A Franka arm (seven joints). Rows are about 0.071 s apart.
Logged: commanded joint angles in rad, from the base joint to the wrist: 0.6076, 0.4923, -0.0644, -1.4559, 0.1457, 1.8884, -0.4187; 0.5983, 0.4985, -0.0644, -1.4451, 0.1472, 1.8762, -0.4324; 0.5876, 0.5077, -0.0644, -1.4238, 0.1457, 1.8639, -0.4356; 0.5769, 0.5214, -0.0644, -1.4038, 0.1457, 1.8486, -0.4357; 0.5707, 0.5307, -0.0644, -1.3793, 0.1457, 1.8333, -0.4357; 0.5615, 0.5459, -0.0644, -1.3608, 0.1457, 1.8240, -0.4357; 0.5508, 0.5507, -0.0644, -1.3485, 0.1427, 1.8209, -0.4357; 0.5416, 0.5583, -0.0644, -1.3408, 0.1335, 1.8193, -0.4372; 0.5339, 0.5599, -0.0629, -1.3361, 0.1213, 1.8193, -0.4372; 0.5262, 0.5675, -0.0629, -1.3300, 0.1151, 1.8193, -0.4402; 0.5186, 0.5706, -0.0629, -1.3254, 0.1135, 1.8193, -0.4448; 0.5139, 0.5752, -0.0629, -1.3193, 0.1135, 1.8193, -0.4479; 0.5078, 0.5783, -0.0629, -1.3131, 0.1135, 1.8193, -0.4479; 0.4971, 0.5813, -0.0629, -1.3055, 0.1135, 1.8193, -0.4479
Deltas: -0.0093, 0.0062, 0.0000, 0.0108, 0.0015, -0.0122, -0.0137; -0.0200, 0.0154, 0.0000, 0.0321, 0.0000, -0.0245, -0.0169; -0.0307, 0.0291, 0.0000, 0.0521, 0.0000, -0.0398, -0.0170; -0.0369, 0.0384, 0.0000, 0.0766, 0.0000, -0.0551, -0.0170; -0.0461, 0.0536, 0.0000, 0.0951, 0.0000, -0.0644, -0.0170; -0.0568, 0.0584, 0.0000, 0.1074, -0.0030, -0.0675, -0.0170; -0.0660, 0.0660, 0.0000, 0.1151, -0.0122, -0.0691, -0.0185; -0.0737, 0.0676, 0.0015, 0.1198, -0.0244, -0.0691, -0.0185; -0.0814, 0.0752, 0.0015, 0.1259, -0.0306, -0.0691, -0.0215; -0.0890, 0.0783, 0.0015, 0.1305, -0.0322, -0.0691, -0.0261; -0.0937, 0.0829, 0.0015, 0.1366, -0.0322, -0.0691, -0.0292; -0.0998, 0.0860, 0.0015, 0.1428, -0.0322, -0.0691, -0.0292; -0.1105, 0.0890, 0.0015, 0.1504, -0.0322, -0.0691, -0.0292
